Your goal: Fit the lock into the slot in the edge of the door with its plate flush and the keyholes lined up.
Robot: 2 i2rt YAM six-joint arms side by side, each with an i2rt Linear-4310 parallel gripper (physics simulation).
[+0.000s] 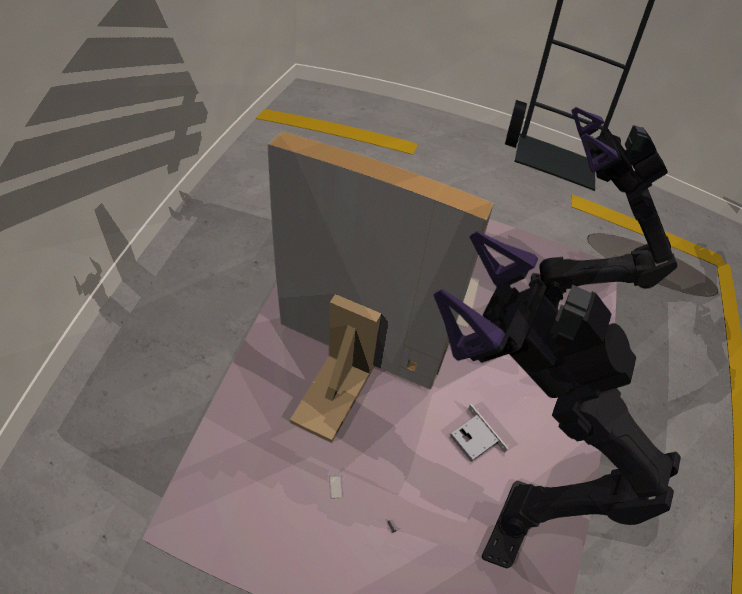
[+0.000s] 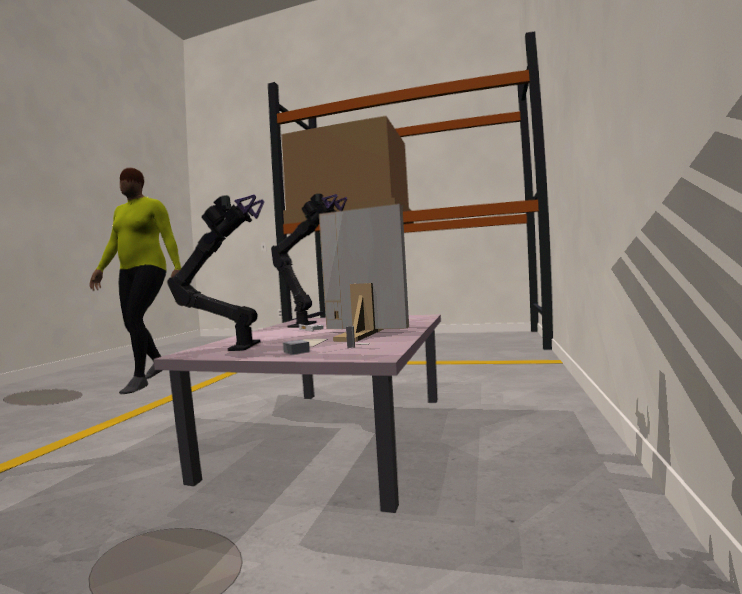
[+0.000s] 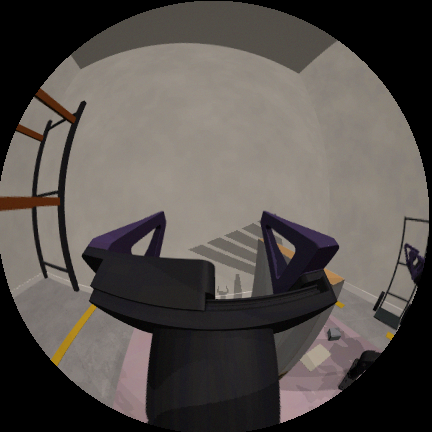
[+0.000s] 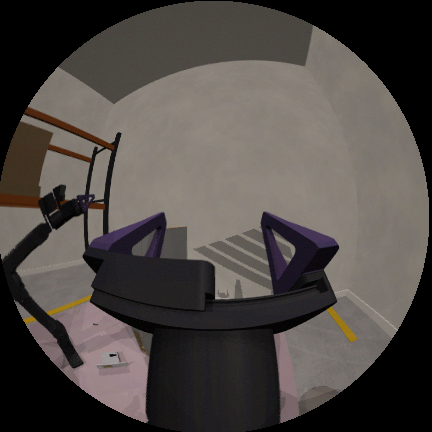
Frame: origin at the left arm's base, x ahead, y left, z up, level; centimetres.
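Seen in the pictures: left gripper, fingertip midpoint: (image 1: pixel 456 261) (image 2: pixel 342 196) (image 3: pixel 212 216) (image 4: pixel 91 196); right gripper, fingertip midpoint: (image 1: pixel 578 121) (image 2: pixel 259 198) (image 4: pixel 213 216); left arm's base at its link origin: (image 1: pixel 512 524); right arm's base at its link origin: (image 2: pixel 245 346).
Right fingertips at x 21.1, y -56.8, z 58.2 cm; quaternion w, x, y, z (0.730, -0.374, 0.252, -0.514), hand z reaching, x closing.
Pixels of each thing's top centre, then the offset from my right fingertips to it. "pt": a spot on its surface instead.
- lock at its top centre: (image 1: pixel 476 435) (image 2: pixel 312 324) (image 4: pixel 108 357) dx -5.1, dy +41.1, dz -55.6 cm
- grey door at its top centre: (image 1: pixel 376 169) (image 3: pixel 288 252) (image 4: pixel 157 227) (image 2: pixel 359 209) dx +27.9, dy +33.1, dz -4.1 cm
- pale rectangle at a spot on its surface: (image 1: pixel 335 486) pt dx +16.8, dy +64.8, dz -58.0 cm
- small dark piece at its top centre: (image 1: pixel 391 525) dx +2.6, dy +67.7, dz -57.2 cm
- grey block at its top centre: (image 2: pixel 295 341) (image 3: pixel 335 331) dx +20.3, dy -11.3, dz -54.6 cm
- beige sheet at its top centre: (image 1: pixel 454 296) (image 2: pixel 308 342) (image 3: pixel 315 356) dx +14.0, dy +6.5, dz -58.1 cm
The lock (image 1: pixel 479 441) (image 2: pixel 311 327) (image 4: pixel 108 359) is a flat silver case with a dark keyhole and a long end plate. It lies flat on the pink table (image 1: pixel 247 514) (image 2: pixel 278 367), apart from the door. The grey door (image 1: pixel 352 247) (image 2: pixel 374 260) (image 3: pixel 297 345) (image 4: pixel 179 242) stands upright with orange-brown edges. Its square keyhole opening (image 1: pixel 411 365) (image 2: pixel 336 314) is low near one edge; the slot is barely visible. My left gripper (image 1: pixel 455 263) (image 2: pixel 339 198) (image 3: pixel 212 216) is open and empty, high beside the door. My right gripper (image 1: pixel 581 123) (image 2: pixel 258 198) (image 4: pixel 213 216) is open and empty, high above the table.
A wooden bracket (image 1: pixel 332 396) (image 2: pixel 363 306) stands against the door. A pale rectangle (image 1: pixel 335 486) and a small dark piece (image 1: pixel 391 525) lie on the table. A grey block (image 2: pixel 295 347) (image 3: pixel 334 334) and a beige sheet (image 3: pixel 316 357) lie past the door.
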